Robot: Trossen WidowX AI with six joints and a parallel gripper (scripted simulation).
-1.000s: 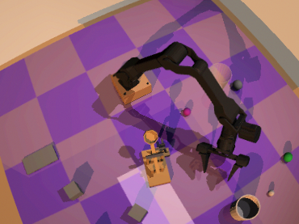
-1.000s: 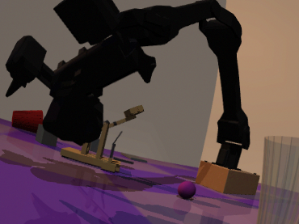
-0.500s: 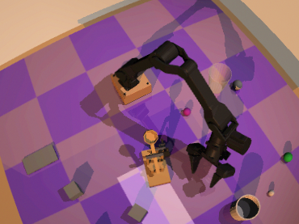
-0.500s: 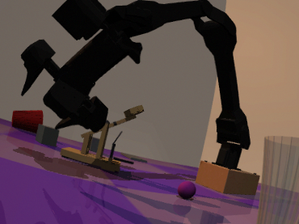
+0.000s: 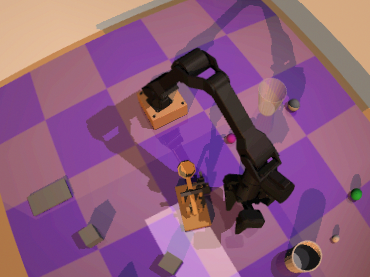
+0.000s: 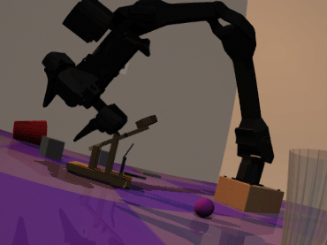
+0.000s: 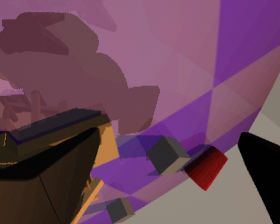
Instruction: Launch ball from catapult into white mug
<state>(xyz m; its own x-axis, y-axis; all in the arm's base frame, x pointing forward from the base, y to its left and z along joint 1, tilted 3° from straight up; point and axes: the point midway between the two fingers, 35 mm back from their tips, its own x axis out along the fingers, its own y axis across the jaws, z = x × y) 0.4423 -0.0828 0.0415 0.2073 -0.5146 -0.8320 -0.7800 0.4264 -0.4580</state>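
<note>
The catapult lies 14 cm behind my gripper tip and 2 cm below it. Round my gripper tip: white mug (22 cm ahead, 8 cm to the left, 6 cm below); purple ball (21 cm behind, 20 cm to the left, 8 cm below); pale ball (26 cm ahead, 22 cm to the left, 8 cm below).
</note>
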